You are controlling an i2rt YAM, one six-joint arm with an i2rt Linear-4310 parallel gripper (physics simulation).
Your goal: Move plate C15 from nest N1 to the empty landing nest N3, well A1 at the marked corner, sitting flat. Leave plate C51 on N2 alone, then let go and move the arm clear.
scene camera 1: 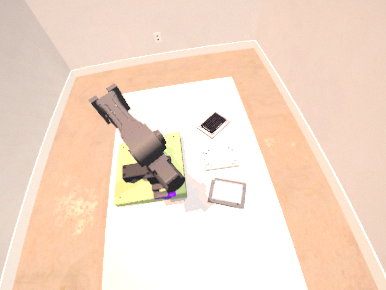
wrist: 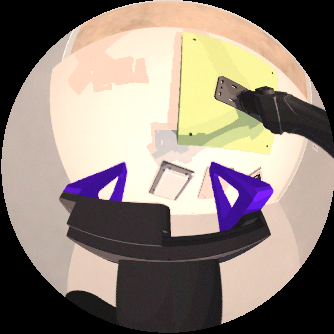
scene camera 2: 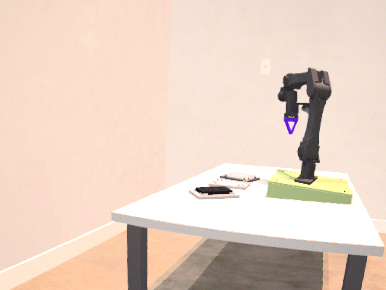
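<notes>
A white plate (scene camera 1: pixel 227 192) (scene camera 2: pixel 240 176) (wrist: pixel 171 184) lies in a dark grey nest (scene camera 1: pixel 226 204) (wrist: pixel 156 178). A black plate (scene camera 1: pixel 213 122) (scene camera 2: pixel 214 190) lies in a light nest (scene camera 1: pixel 202 129) (scene camera 2: pixel 220 196), largely hidden behind a finger in the wrist view. Between them is a pale nest (scene camera 1: pixel 221 158) (scene camera 2: pixel 229 184) (wrist: pixel 205 186) with small corner pegs and no plate. I cannot read labels or the A1 corner, so which plate is C15 is unclear. My gripper (scene camera 1: pixel 165 195) (scene camera 2: pixel 290 132) (wrist: pixel 167 165) is open and empty, high above the table, beside the nests on the base's side.
The arm stands on a yellow-green base block (scene camera 1: pixel 125 194) (scene camera 2: pixel 310 193) (wrist: pixel 197 95) beside the row of nests. The white table (scene camera 1: pixel 150 240) (scene camera 2: pixel 280 227) (wrist: pixel 110 115) carries them all. A wall outlet (scene camera 1: pixel 157 37) (scene camera 2: pixel 265 66) is beyond the table.
</notes>
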